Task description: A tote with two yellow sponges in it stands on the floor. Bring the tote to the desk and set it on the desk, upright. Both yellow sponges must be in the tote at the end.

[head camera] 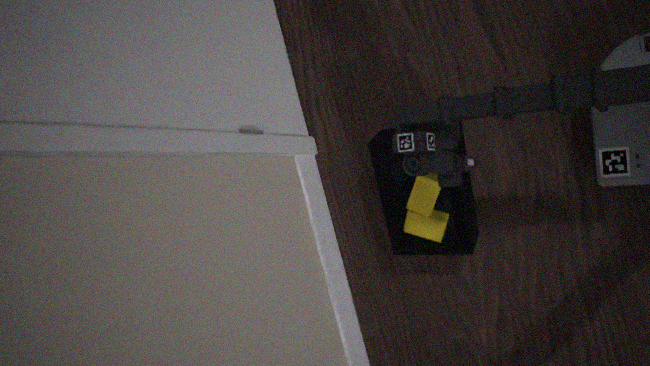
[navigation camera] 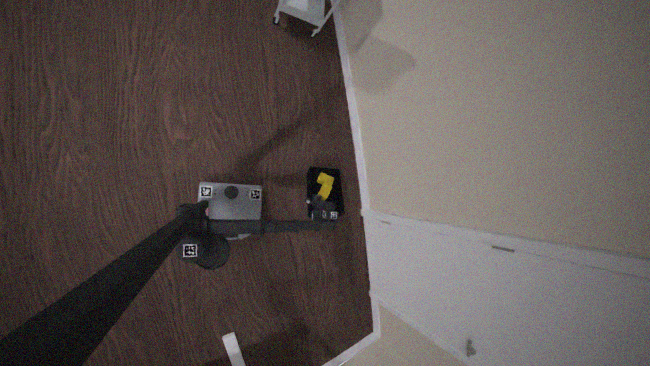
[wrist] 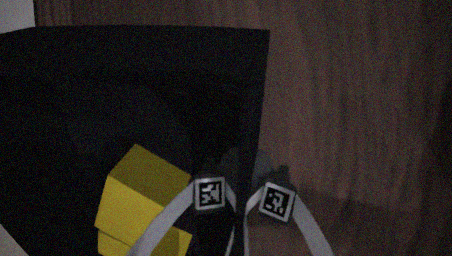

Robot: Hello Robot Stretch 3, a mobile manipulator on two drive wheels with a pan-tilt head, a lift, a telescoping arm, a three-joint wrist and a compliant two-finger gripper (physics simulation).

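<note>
The black tote is upright. Its height above the floor is hard to tell. One yellow sponge lies tilted against or partly over the other yellow sponge inside it. My gripper points down over the tote's side wall nearest my base, with one finger inside and one outside. It is shut on that wall. The fingertips are dark and partly hidden. The desk cannot be made out in these views.
My arm reaches out from my base. A beige wall with white skirting and a white door stand beyond the tote. A white cart is at the top of the navigation view; a white bar is at the bottom.
</note>
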